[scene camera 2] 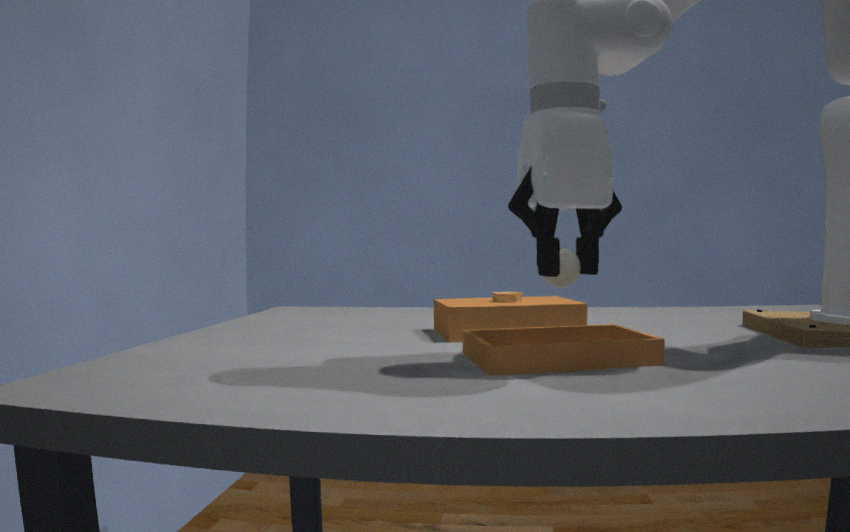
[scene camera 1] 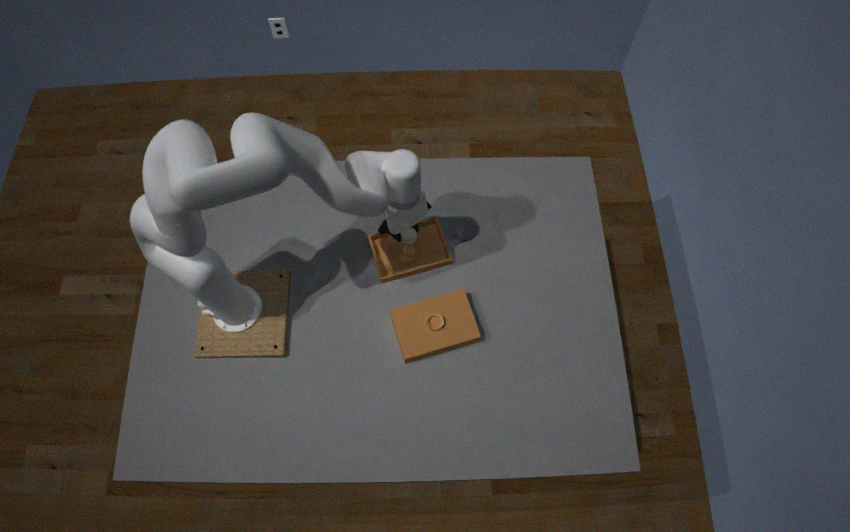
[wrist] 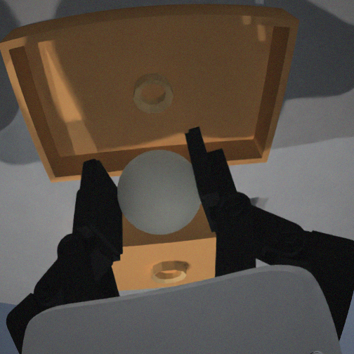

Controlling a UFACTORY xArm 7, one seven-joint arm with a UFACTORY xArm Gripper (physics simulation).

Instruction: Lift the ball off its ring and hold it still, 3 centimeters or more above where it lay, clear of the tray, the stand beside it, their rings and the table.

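Frame: origin at the arm's base, x ahead, y left, z up, level; metres.
Where they show: gripper, fingertip midpoint: (scene camera 2: pixel 568 275) (scene camera 1: pixel 405 232); arm's base, origin of the base link: (scene camera 1: pixel 237 309).
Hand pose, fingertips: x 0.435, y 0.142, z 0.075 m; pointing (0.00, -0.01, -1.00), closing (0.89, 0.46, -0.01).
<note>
Each offset is from my fingertips to the top centre of the thing. "spot": to the spot under its first point. Level surfaces: height alone.
A pale grey-white ball @(dx +0.006, dy -0.012, dz +0.029 m) (scene camera 1: pixel 408 235) (scene camera 2: pixel 567 267) (wrist: pixel 159 192) is held between the two black fingers of my gripper (scene camera 2: pixel 568 263) (wrist: pixel 149 163), which is shut on it. In the scene camera 2 view the ball hangs well above the orange-brown tray @(dx +0.008, dy -0.010, dz -0.066 m) (scene camera 2: pixel 573 359) (scene camera 1: pixel 413 271) (wrist: pixel 285 60), with a gap under it. The tray's ring @(spot: dx +0.008, dy -0.006, dz -0.091 m) (scene camera 1: pixel 409 250) (wrist: pixel 164 105) stands empty on the tray floor. The stand (scene camera 1: pixel 410 335) (scene camera 2: pixel 514 319) (wrist: pixel 135 260) is a flat orange block beside the tray, apart from the ball. Its own ring @(spot: dx +0.039, dy -0.224, dz -0.039 m) (scene camera 1: pixel 428 322) (scene camera 2: pixel 507 297) (wrist: pixel 156 274) lies empty on top.
The grey table @(dz -0.094 m) (scene camera 1: pixel 313 426) (scene camera 2: pixel 313 407) carries the tray and the stand. The arm's base sits on a wooden plate (scene camera 1: pixel 241 348) (scene camera 2: pixel 774 326) to the left in the scene camera 1 view. Blue walls stand behind and to the right in that view.
</note>
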